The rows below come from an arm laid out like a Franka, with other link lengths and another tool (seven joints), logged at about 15 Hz.
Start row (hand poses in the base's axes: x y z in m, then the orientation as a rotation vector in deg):
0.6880 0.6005 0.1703 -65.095 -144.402 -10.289
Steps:
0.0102 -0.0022 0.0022 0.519 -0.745 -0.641
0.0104 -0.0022 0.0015 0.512 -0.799 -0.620
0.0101 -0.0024 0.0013 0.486 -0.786 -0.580
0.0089 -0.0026 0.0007 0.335 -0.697 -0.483
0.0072 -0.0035 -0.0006 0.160 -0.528 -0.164
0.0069 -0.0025 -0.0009 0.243 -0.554 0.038
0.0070 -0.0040 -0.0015 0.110 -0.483 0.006
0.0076 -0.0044 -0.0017 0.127 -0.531 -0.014
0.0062 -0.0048 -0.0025 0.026 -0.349 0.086
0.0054 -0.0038 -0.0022 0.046 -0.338 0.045
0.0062 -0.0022 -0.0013 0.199 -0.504 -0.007
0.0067 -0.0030 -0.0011 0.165 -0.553 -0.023
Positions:
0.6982 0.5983 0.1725 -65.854 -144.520 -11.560
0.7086 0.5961 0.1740 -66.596 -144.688 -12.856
0.7187 0.5937 0.1753 -67.293 -144.865 -14.107
0.7276 0.5911 0.1760 -67.905 -145.069 -15.094
0.7348 0.5876 0.1754 -68.142 -145.367 -15.680
0.7417 0.5851 0.1745 -68.088 -145.756 -16.339
0.7487 0.5811 0.1730 -68.112 -146.124 -16.796
0.7563 0.5767 0.1713 -68.163 -146.514 -17.312
0.7625 0.5719 0.1688 -68.091 -146.845 -17.559
0.7679 0.5681 0.1666 -68.064 -147.136 -17.833
0.7741 0.5659 0.1653 -68.074 -147.472 -18.422
0.7808 0.5629 0.1642 -68.123 -147.855 -19.007

